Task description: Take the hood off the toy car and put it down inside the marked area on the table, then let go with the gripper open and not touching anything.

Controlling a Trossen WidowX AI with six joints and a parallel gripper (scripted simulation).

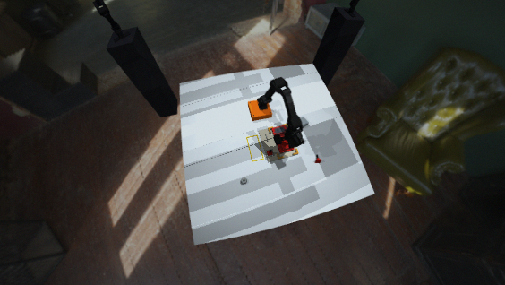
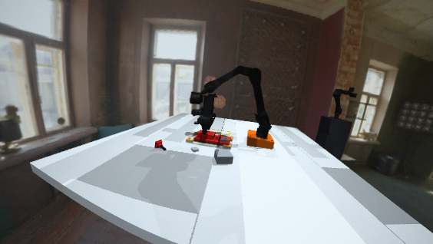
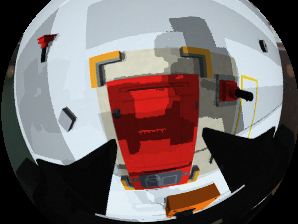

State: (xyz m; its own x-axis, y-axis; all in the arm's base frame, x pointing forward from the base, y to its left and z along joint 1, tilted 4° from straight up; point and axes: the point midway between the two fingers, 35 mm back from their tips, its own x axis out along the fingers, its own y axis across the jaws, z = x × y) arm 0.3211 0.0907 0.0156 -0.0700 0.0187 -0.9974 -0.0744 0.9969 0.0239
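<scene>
Now: gripper tip 1 cm above the red hood. Also, from my gripper tip: small round piece 20 cm ahead, 33 cm to the right, 4 cm below.
</scene>
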